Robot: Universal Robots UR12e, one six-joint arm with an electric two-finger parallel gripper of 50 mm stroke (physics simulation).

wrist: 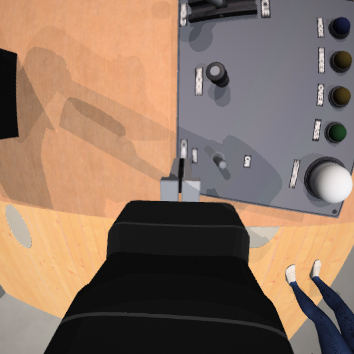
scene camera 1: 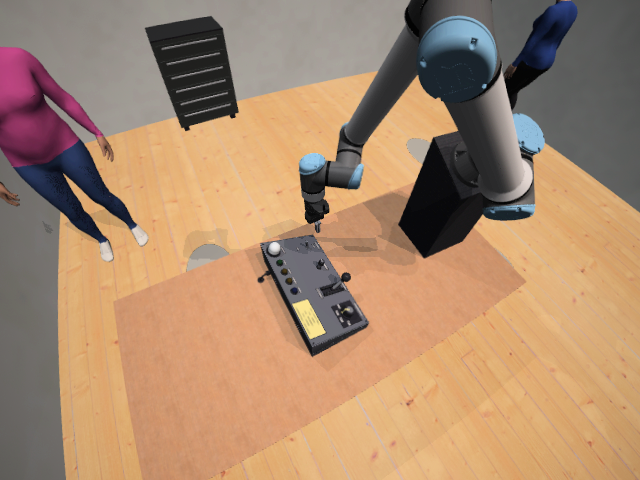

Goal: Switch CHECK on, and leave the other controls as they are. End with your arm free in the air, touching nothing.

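The grey control panel (scene camera 1: 306,268) (wrist: 270,65) lies on the brown mat. The CHECK switch (scene camera 1: 306,244) (wrist: 219,160), a small metal toggle near the panel's far end, stands between its OFF label (wrist: 194,155) and its ON label (wrist: 247,161). In the wrist view its tip leans towards the ON side. The CHECK label is partly hidden behind the fingers. My gripper (scene camera 1: 317,227) (wrist: 181,168) is shut and empty. It hangs in the air by the panel's edge, on the OFF side of the toggle and apart from it.
The MODE knob (scene camera 1: 320,264) (wrist: 217,72), a slotted lever (scene camera 1: 345,277), a gated knob (scene camera 1: 348,310), a white STATUS dome (scene camera 1: 273,248) (wrist: 331,183) and several coloured lamps are on the panel. A black pedestal (scene camera 1: 434,206) carries the arm. People stand at left and right.
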